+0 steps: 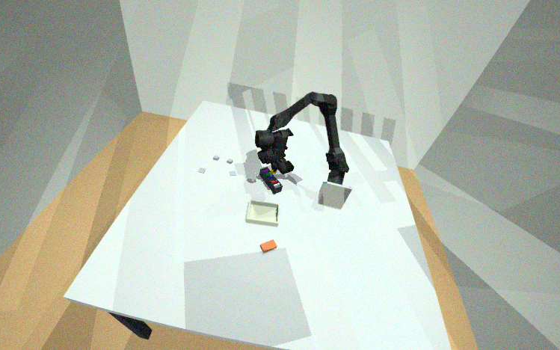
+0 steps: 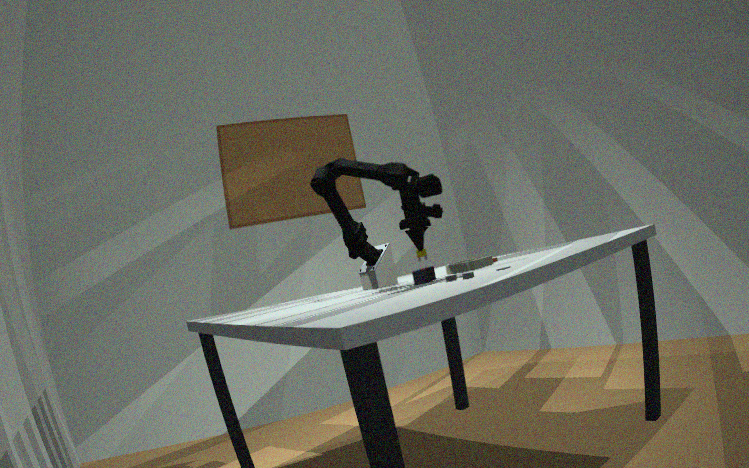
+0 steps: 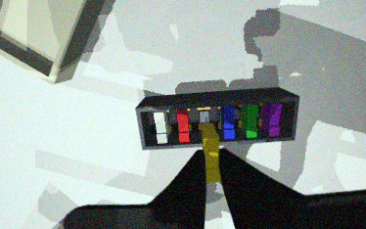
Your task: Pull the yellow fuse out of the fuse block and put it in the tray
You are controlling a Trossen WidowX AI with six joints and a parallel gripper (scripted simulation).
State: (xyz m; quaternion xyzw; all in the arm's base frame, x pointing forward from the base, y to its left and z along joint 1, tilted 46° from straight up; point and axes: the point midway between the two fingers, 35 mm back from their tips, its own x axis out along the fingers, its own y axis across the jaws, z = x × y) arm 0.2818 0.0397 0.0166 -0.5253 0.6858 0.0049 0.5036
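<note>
Now: the tray 19 cm to the left of my gripper tip, 9 cm below it and 1 cm behind it. The rest, counted from my gripper tip: yellow fuse (1 cm below).
</note>
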